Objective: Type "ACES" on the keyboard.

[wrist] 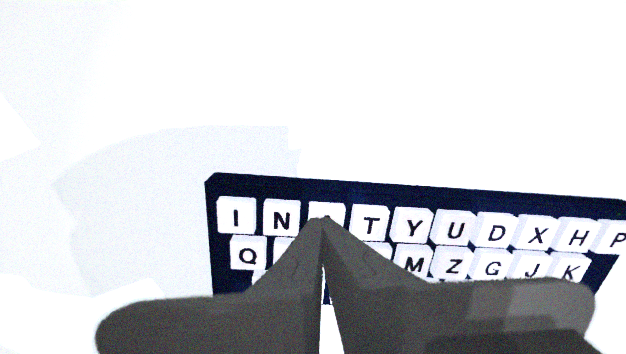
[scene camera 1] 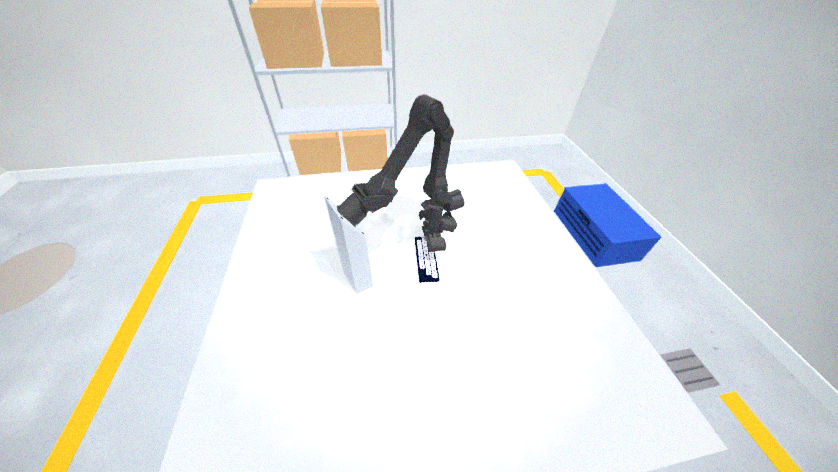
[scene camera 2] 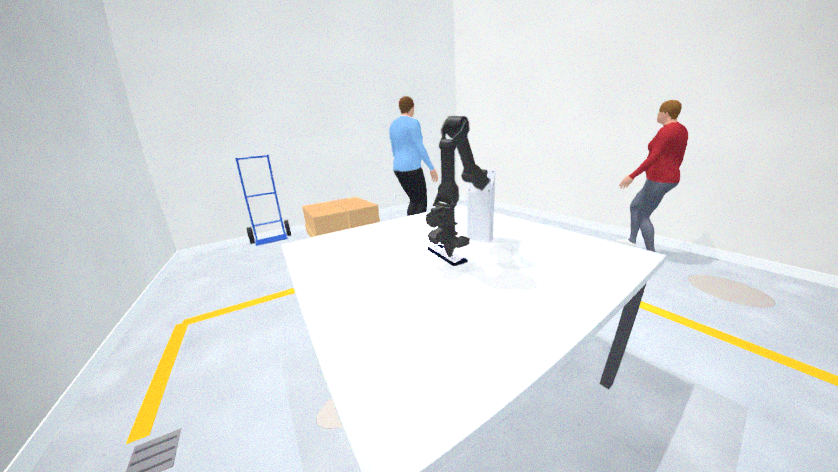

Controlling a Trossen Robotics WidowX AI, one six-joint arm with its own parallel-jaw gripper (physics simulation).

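Places are measured from the arm's base along level axes (x right, y ahead, z up), in millimetres.
Pixels of known places: gripper, fingertip midpoint: (wrist: 319, 226) (scene camera 2: 449, 257); arm's base, link origin: (scene camera 1: 345, 216) (scene camera 2: 481, 181).
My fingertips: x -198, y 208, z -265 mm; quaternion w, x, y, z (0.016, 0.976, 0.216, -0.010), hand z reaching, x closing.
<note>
Ahead of a thing's pixels: the offset from my fingertips to its top centre. Level surfaces: height alone.
The dark blue keyboard {dx +55, dy +0, dz +0 mm} (scene camera 1: 426, 263) (scene camera 2: 456, 260) (wrist: 350, 193) with white letter keys lies flat on the table. My gripper (scene camera 2: 450, 252) (wrist: 319, 226) is shut and empty, pointing down over the keyboard. In the wrist view its tips overlap the top-row key {dx +2, dy +3, dz +0 mm} (wrist: 327, 209) between the N key {dx -17, dy -4, dz +0 mm} (wrist: 281, 218) and the T key {dx +21, dy +9, dz +0 mm} (wrist: 370, 225); that key's letter is almost fully covered. I cannot tell whether the tips touch it. The fingers hide parts of the second row and most of the lower keys. The letters A, C, E and S cannot be read in the wrist view.
A pale upright panel (scene camera 1: 350, 252) (scene camera 2: 481, 214) stands on the white table {dz -18 mm} (scene camera 1: 381, 375) (scene camera 2: 433, 334) beside the arm's base. A blue box (scene camera 1: 609, 219), a shelf rack (scene camera 1: 328, 70), cartons (scene camera 2: 341, 215), a hand truck (scene camera 2: 261, 194) and two people (scene camera 2: 406, 143) (scene camera 2: 667, 152) are beyond the table.
</note>
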